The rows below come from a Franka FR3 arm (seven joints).
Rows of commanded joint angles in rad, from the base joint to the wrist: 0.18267 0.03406 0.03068 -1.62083 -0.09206 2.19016 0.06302; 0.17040 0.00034 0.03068 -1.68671 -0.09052 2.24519 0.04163; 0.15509 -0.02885 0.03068 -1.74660 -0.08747 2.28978 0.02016; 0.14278 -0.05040 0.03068 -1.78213 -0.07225 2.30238 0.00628; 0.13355 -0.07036 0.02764 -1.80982 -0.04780 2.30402 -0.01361; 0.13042 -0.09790 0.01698 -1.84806 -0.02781 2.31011 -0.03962; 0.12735 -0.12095 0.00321 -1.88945 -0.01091 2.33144 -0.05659; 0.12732 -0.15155 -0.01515 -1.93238 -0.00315 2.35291 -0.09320; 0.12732 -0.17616 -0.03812 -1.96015 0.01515 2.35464 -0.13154; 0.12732 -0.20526 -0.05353 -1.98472 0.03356 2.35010 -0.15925; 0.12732 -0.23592 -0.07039 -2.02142 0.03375 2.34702 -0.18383; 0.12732 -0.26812 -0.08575 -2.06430 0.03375 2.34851 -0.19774; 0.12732 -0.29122 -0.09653 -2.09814 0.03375 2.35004 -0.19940; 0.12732 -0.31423 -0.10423 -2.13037 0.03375 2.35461 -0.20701; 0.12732 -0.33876 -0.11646 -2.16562 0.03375 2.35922 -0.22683
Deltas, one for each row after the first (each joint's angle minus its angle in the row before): -0.01227 -0.03372 0.00000 -0.06588 0.00154 0.05503 -0.02139; -0.01531 -0.02919 0.00000 -0.05989 0.00305 0.04459 -0.02147; -0.01231 -0.02155 0.00000 -0.03553 0.01522 0.01260 -0.01388; -0.00923 -0.01996 -0.00304 -0.02769 0.02445 0.00164 -0.01989; -0.00313 -0.02754 -0.01066 -0.03824 0.01999 0.00609 -0.02601; -0.00307 -0.02305 -0.01377 -0.04139 0.01690 0.02133 -0.01697; -0.00003 -0.03060 -0.01836 -0.04293 0.00776 0.02147 -0.03661; 0.00000 -0.02461 -0.02297 -0.02777 0.01830 0.00173 -0.03834; 0.00000 -0.02910 -0.01541 -0.02457 0.01841 -0.00454 -0.02771; 0.00000 -0.03066 -0.01686 -0.03670 0.00019 -0.00308 -0.02458; 0.00000 -0.03220 -0.01536 -0.04288 0.00000 0.00149 -0.01391; 0.00000 -0.02310 -0.01078 -0.03384 0.00000 0.00153 -0.00166; 0.00000 -0.02301 -0.00770 -0.03223 0.00000 0.00457 -0.00761; 0.00000 -0.02453 -0.01223 -0.03525 0.00000 0.00461 -0.01982
